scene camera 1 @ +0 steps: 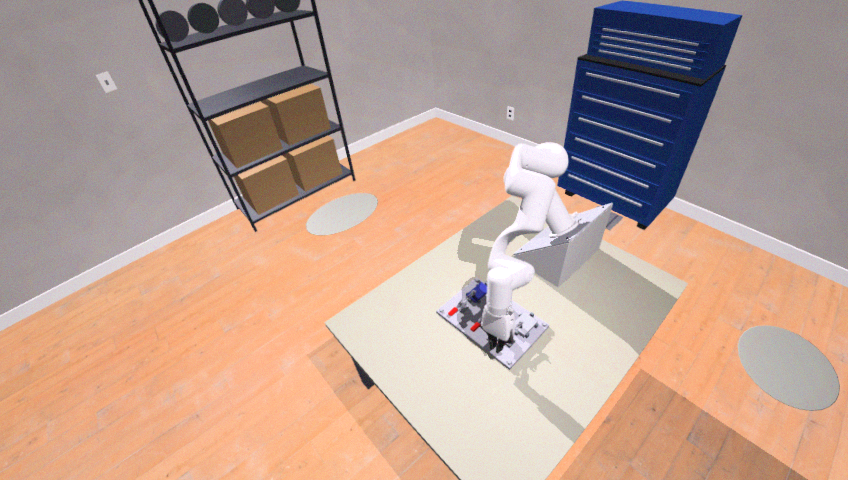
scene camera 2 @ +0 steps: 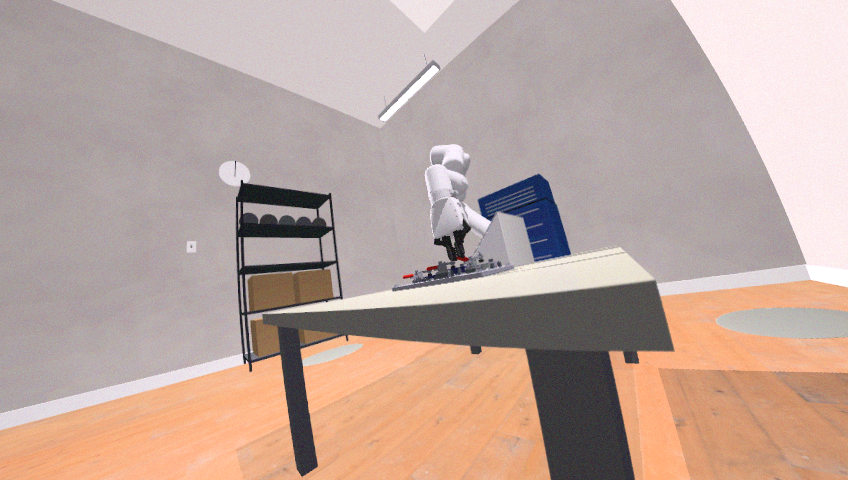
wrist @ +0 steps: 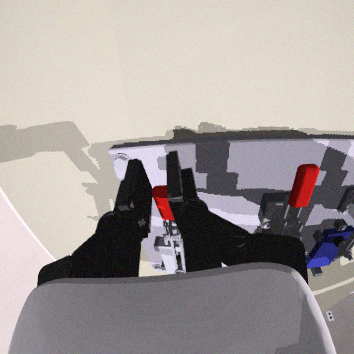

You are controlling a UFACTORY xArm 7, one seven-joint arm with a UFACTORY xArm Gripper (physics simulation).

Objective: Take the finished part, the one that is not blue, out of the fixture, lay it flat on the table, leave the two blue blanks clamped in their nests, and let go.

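Frame: origin at the arm's base, x ahead, y left, z up, level; centimetres.
Seen in the pictures: gripper, fingertip midpoint: [scene camera 1: 496, 349] [scene camera 2: 457, 258] [wrist: 158, 171]; arm's base, link origin: [scene camera 1: 564, 230] [scene camera 2: 496, 236].
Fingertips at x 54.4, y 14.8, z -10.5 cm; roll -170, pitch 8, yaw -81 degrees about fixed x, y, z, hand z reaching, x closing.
Note:
Pixels of each thing's top centre, then the offset from my fingertips to it. Level surfaces: height alone.
- fixture plate, top centre: [wrist: 266, 227] [scene camera 2: 451, 276] [scene camera 1: 491, 317] dx -10.5, dy -12.1, dz -4.4 cm
- table, surface height: dz -5.9 cm
- red clamp handle, top centre: [wrist: 165, 211] dx -3.1, dy -0.4, dz +0.8 cm
- blue blank, top centre: [wrist: 328, 251] [scene camera 1: 478, 291] dx -14.9, dy -23.5, dz -2.8 cm
The fixture plate [scene camera 1: 523, 352] [scene camera 2: 410, 286] [wrist: 245, 155] lies on the table [scene camera 1: 380, 321]. My gripper [scene camera 1: 496, 346] [scene camera 2: 455, 254] [wrist: 158, 171] is low over one end of it, its black fingers shut on a red clamp handle [wrist: 163, 204]. Two other red handles [scene camera 1: 452, 311] [scene camera 1: 474, 326] stand along the plate; one red handle [wrist: 304, 186] also shows right of my fingers in the wrist view. A blue blank [scene camera 1: 478, 290] [wrist: 330, 248] sits at the far end; I cannot make out the second clearly. The finished part is not clearly told apart from the grey clamp hardware near my fingers.
The arm's grey box-shaped base [scene camera 1: 586, 249] [scene camera 2: 518, 234] stands on the table behind the fixture. Beyond the table are a blue drawer cabinet [scene camera 1: 624, 130] and a shelf unit [scene camera 1: 255, 92] with cardboard boxes. The arm casts shadows over the plate and table.

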